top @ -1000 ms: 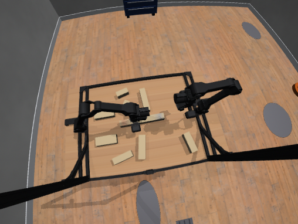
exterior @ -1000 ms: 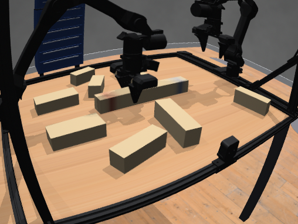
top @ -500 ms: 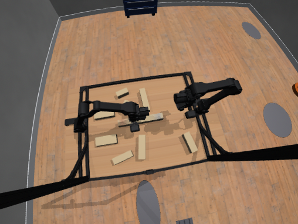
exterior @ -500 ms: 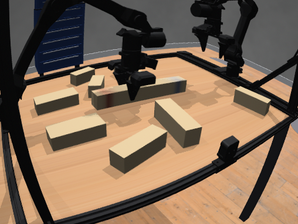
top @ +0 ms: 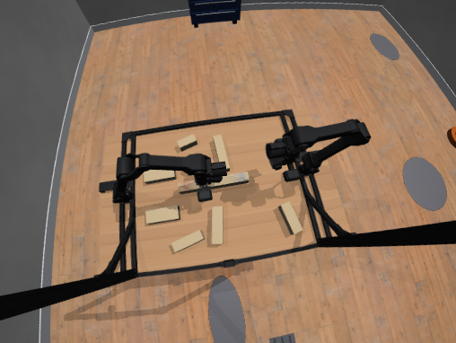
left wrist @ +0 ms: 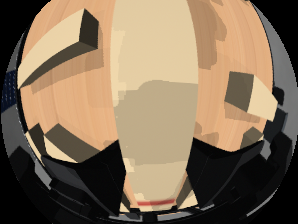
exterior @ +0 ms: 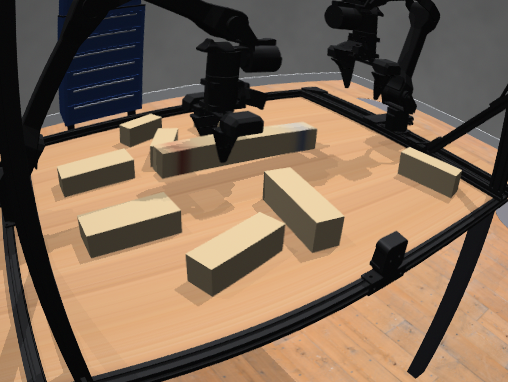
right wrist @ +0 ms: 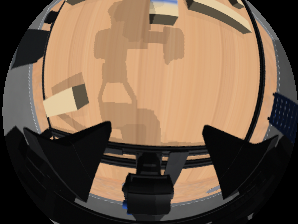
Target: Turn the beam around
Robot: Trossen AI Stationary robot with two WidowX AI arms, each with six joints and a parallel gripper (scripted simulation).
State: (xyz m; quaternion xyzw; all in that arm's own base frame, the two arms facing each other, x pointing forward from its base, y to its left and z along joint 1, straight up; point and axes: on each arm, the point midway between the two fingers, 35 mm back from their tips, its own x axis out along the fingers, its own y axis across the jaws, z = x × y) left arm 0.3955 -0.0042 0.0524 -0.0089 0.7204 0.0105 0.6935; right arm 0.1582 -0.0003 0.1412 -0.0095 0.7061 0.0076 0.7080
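The beam is 5 cm to the right of my left hand and 2 cm below it.
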